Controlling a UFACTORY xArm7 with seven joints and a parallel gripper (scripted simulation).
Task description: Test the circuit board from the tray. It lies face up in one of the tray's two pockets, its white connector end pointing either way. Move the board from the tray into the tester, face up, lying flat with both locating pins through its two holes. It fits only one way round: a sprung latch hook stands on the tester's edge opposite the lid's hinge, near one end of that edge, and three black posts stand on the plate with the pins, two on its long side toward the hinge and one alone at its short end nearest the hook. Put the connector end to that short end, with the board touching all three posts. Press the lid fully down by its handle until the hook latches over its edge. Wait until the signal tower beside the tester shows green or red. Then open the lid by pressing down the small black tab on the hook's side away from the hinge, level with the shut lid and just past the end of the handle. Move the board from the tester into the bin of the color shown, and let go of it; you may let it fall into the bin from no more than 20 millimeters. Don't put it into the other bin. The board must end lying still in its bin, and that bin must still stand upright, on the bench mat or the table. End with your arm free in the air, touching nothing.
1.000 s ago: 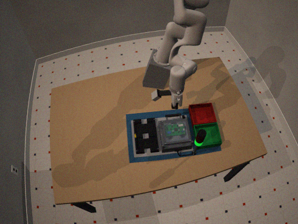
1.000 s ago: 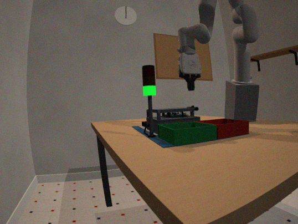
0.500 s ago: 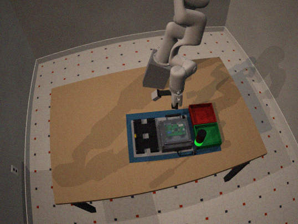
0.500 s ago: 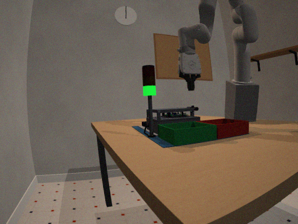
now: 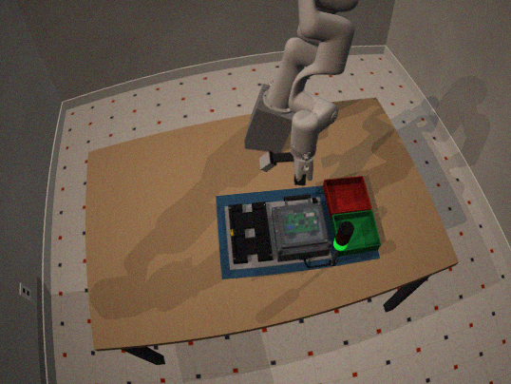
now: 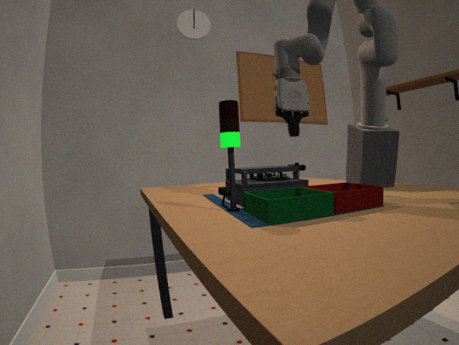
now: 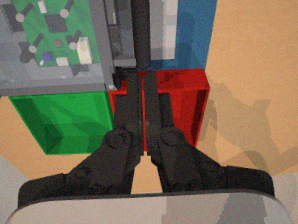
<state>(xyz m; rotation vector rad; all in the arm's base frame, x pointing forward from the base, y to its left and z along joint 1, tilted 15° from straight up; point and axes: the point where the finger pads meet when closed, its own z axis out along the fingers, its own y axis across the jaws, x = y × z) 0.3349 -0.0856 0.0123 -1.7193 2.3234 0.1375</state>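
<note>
Now: hand 110 mm above the latch hook, 50 mm to the right of it and 40 mm short of it. The rest, counted from my hand: red bin 200 mm to the left, 190 mm below, 40 mm ahead; then tester lid 110 mm below, 80 mm ahead, 20 mm to the right; then green circuit board 130 mm below, 80 mm ahead, 20 mm to the right.
</note>
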